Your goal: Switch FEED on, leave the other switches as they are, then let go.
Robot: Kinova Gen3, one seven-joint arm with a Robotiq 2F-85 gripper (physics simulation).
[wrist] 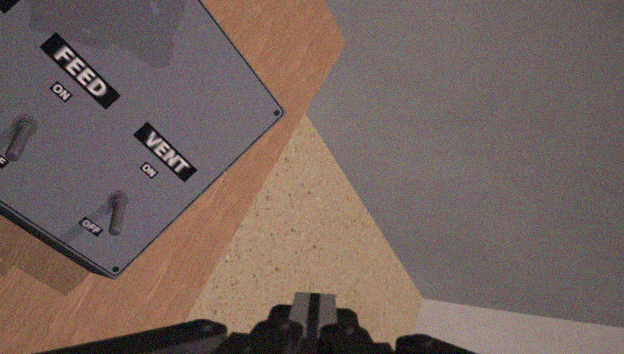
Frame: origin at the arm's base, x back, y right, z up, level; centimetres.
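Seen in the pictures: gripper, fingertip midpoint: (313, 321).
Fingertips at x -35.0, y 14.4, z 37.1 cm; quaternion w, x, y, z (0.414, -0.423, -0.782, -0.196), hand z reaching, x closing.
Pixels of each thing's top centre, then the offset from my fingertips to it. "spot": a spot on its surface instead. Level surfaces: height alone.
- FEED label, middle of its top: (84, 71) dx -16.1, dy -2.7, dz -32.1 cm
- tag, surface spot: (61, 92) spot: dx -13.8, dy -2.6, dz -33.9 cm
- FEED switch, surface spot: (20, 139) spot: dx -7.9, dy -2.9, dz -33.6 cm
- VENT switch, surface spot: (117, 215) spot: dx -7.8, dy +8.9, dz -33.7 cm
- wooden table top, its level: dz -45.8 cm
The grey switch panel (210, 100) fills the upper left of the wrist view. The FEED label (80, 70) is at its upper left, with an ON tag (61, 92) below. The FEED switch (20, 139) tilts down and slightly left, its tip beside the partly cut-off OFF tag at the left edge. The VENT switch (117, 215) points down, on the OFF side, away from its ON tag (148, 170). My gripper (313, 321) is shut and empty at the bottom centre, right of the panel in view and apart from both switches. Other switches do not show.
The panel stands on a wooden table top (200, 220). A speckled tan surface (300, 225) lies beyond the table edge, behind the gripper. A large grey surface (475, 150) fills the right side, with a pale strip (500, 327) at the lower right.
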